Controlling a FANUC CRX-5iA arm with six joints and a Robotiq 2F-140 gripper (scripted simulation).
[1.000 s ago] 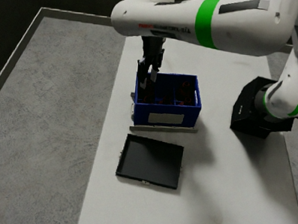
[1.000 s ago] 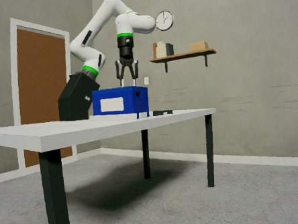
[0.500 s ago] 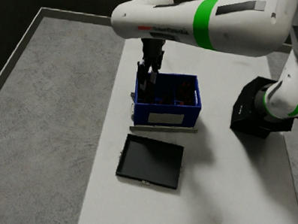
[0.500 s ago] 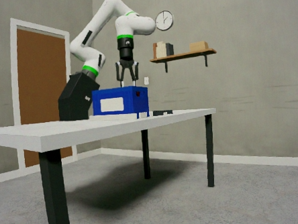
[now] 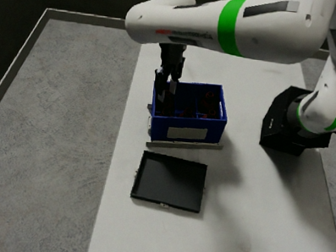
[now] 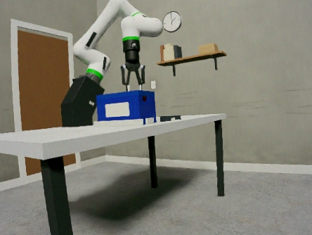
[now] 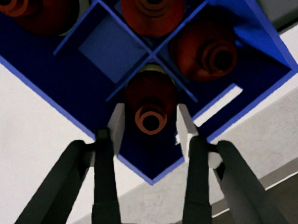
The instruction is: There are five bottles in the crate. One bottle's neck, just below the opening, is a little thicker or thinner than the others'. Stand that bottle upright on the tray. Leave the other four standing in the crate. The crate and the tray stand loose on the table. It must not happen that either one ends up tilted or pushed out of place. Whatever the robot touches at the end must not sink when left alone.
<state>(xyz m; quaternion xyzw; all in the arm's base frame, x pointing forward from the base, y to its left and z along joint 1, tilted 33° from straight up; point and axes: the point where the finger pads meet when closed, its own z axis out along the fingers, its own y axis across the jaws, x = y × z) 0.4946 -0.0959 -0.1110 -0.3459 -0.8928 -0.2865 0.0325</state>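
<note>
Right now my hand is 9 cm past the crate, 4 cm to the right of it and 9 cm above it. From my hand the other things lie so: dark tray 5 cm behind, 30 cm to the left, 16 cm below.
</note>
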